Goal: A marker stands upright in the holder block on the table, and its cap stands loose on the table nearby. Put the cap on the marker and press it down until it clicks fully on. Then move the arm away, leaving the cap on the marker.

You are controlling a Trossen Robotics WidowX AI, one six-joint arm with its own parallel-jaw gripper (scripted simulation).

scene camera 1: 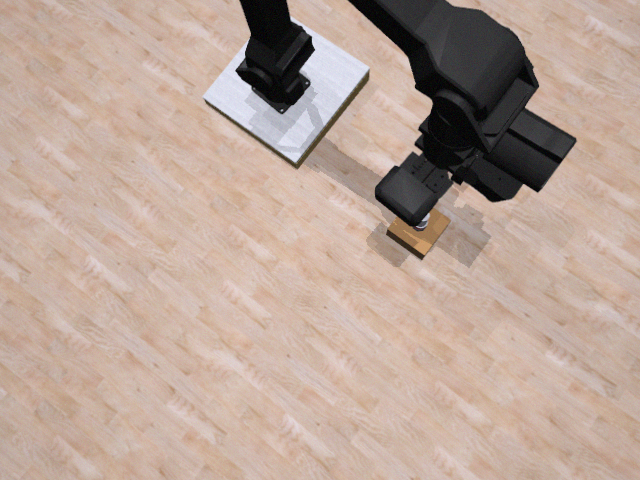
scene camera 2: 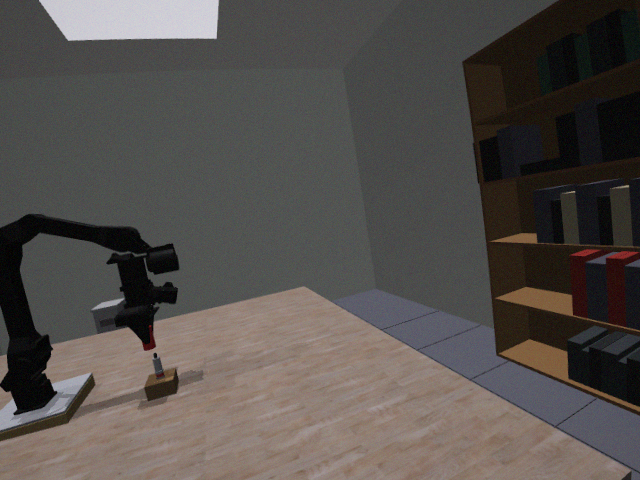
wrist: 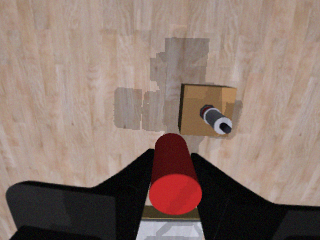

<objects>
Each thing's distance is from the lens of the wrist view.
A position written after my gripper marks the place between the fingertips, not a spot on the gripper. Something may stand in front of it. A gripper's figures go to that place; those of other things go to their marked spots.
my gripper (wrist: 172,156): 11 cm
red cap (wrist: 174,189): 8 cm
</objects>
